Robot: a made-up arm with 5 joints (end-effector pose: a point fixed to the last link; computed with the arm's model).
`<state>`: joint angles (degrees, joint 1 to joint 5).
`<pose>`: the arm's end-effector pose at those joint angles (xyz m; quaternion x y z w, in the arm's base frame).
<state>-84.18 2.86 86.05 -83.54 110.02</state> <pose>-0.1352 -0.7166 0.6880 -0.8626 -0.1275 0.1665 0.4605</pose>
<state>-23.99 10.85 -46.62 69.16 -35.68</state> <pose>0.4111 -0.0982 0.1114 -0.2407 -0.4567 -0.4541 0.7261</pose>
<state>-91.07 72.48 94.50 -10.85 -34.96</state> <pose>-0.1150 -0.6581 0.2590 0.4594 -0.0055 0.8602 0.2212</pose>
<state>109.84 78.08 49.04 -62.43 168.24</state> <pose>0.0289 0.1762 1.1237 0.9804 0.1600 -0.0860 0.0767</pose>
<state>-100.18 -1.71 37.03 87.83 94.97</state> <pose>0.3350 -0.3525 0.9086 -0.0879 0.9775 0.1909 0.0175</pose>
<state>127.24 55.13 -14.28 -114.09 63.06</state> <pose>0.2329 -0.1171 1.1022 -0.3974 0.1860 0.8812 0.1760</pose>
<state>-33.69 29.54 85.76 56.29 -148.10</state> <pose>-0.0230 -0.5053 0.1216 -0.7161 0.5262 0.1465 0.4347</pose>
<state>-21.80 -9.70 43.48 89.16 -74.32</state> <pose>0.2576 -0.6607 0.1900 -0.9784 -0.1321 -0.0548 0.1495</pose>
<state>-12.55 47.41 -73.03 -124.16 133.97</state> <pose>0.0070 0.2777 0.2649 0.9013 -0.4136 -0.0257 0.1259</pose>
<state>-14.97 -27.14 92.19 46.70 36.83</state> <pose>0.0256 -0.6340 0.5786 0.3612 0.5623 0.5335 0.5184</pose>
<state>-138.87 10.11 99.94 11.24 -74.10</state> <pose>-0.1074 -0.0562 1.0940 0.4142 0.4339 0.5156 0.6118</pose>
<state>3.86 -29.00 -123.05 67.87 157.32</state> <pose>0.1943 -0.1002 0.3028 0.3179 0.7626 -0.5606 0.0554</pose>
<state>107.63 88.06 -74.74 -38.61 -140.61</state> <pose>0.1704 -0.2431 0.7957 -0.7851 0.2586 0.2732 0.4921</pose>
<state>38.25 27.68 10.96 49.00 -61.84</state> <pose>0.3540 0.3715 -0.0472 -0.1431 0.1275 -0.4476 0.8734</pose>
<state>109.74 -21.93 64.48 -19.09 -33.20</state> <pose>0.0327 0.5402 -0.0533 -0.2067 0.7881 -0.4977 0.2975</pose>
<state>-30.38 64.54 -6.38 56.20 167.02</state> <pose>0.3058 -0.0329 -0.0942 -0.3358 -0.3178 0.5948 0.6576</pose>
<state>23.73 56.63 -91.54 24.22 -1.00</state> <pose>0.3174 0.1765 0.5316 0.7322 0.4153 -0.2614 0.4724</pose>
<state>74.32 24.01 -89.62 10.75 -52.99</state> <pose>0.2543 0.2095 0.6435 0.8692 0.0763 -0.1679 0.4587</pose>
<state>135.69 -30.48 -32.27 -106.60 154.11</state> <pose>0.1537 0.4538 0.7283 -0.9245 0.2509 0.2853 0.0309</pose>
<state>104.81 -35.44 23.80 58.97 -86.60</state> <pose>0.2844 0.4105 -0.0422 -0.2580 0.0426 -0.2154 0.9409</pose>
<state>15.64 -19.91 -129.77 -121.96 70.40</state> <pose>-0.2188 0.0518 0.1712 -0.7944 0.5639 -0.0037 0.2256</pose>
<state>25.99 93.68 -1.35 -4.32 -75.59</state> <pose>0.3294 0.5792 0.5687 0.5870 0.4808 -0.1513 0.6336</pose>
